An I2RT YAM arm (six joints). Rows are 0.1 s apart.
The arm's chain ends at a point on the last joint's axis. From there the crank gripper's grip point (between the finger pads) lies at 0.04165 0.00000 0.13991 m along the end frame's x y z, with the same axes.
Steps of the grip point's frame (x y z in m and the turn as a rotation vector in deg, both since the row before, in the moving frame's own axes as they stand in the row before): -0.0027, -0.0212, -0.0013, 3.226, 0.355, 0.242; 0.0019, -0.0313, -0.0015, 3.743, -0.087, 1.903; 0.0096, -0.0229, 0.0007, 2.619, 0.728, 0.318; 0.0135, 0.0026, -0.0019, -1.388, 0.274, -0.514; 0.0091, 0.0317, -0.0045, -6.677, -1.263, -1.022
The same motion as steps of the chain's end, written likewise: -0.0036, -0.0135, -0.0008, 3.226, 0.355, 0.242; 0.0020, -0.0235, -0.0013, 3.743, -0.087, 1.903; 0.0078, -0.0168, 0.0014, 2.619, 0.728, 0.318; 0.0128, -0.0004, -0.0017, -1.388, 0.274, -0.514; 0.0120, 0.0161, -0.0045, -6.677, -1.263, -1.022
